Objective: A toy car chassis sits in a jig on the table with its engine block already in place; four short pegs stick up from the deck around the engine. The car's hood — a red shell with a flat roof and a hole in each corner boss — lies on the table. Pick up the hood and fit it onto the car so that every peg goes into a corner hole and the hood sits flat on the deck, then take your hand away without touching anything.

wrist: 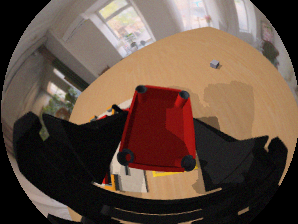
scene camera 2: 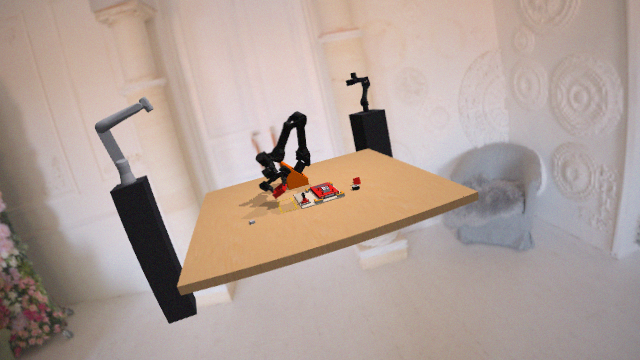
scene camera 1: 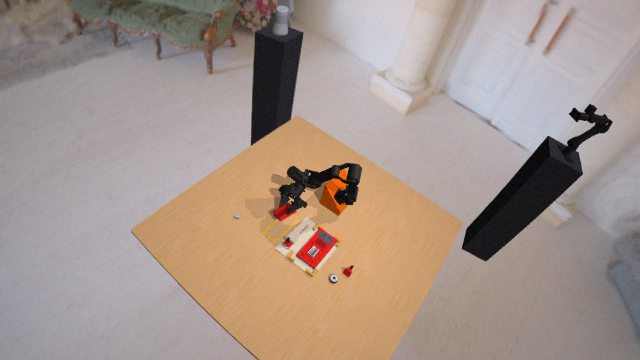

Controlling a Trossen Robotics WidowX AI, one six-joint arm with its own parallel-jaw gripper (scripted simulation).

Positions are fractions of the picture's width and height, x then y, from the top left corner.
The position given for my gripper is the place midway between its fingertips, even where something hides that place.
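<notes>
A red hood (wrist: 0.53, 0.61) is held by my gripper (wrist: 0.54, 0.53). I can see a jig (wrist: 0.42, 0.80) as well.
</notes>
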